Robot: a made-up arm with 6 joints. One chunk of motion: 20 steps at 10 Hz.
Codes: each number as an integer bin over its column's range. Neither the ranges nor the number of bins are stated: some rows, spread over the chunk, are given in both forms.
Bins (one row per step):
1: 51 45 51 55 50 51
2: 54 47 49 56 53 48
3: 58 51 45 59 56 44
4: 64 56 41 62 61 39
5: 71 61 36 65 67 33
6: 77 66 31 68 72 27
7: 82 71 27 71 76 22
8: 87 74 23 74 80 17
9: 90 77 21 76 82 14
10: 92 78 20 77 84 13
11: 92 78 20 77 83 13
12: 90 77 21 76 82 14
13: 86 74 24 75 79 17
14: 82 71 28 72 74 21
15: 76 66 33 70 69 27
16: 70 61 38 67 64 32
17: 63 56 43 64 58 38
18: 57 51 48 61 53 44
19: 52 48 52 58 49 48
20: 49 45 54 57 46 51
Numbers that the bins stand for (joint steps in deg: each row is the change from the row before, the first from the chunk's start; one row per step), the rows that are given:
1: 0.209 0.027 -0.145 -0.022 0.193 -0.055
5: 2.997 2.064 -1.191 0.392 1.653 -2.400
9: 5.645 4.100 -2.236 0.847 2.940 -4.876
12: 5.645 4.100 -2.236 0.847 2.940 -4.876
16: 2.858 2.064 -1.052 0.475 1.395 -2.530
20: -0.070 0.027 0.064 0.061 -0.151 -0.055
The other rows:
2: 0.627 0.282 -0.285 0.019 0.451 -0.445
3: 1.185 0.791 -0.564 0.143 0.708 -0.967
4: 2.021 1.427 -0.842 0.268 1.137 -1.618
6: 3.833 2.700 -1.539 0.516 2.082 -3.182
7: 4.530 3.336 -1.818 0.640 2.425 -3.833
8: 5.227 3.718 -2.097 0.765 2.769 -4.485
10: 5.924 4.227 -2.306 0.889 3.112 -5.006
11: 5.924 4.227 -2.306 0.889 3.026 -5.006
13: 5.088 3.718 -2.027 0.806 2.683 -4.485
14: 4.530 3.336 -1.748 0.682 2.254 -3.964
15: 3.694 2.700 -1.400 0.599 1.824 -3.182
17: 1.882 1.427 -0.703 0.351 0.880 -1.748
18: 1.045 0.791 -0.355 0.226 0.451 -0.967
19: 0.348 0.409 -0.076 0.102 0.107 -0.445

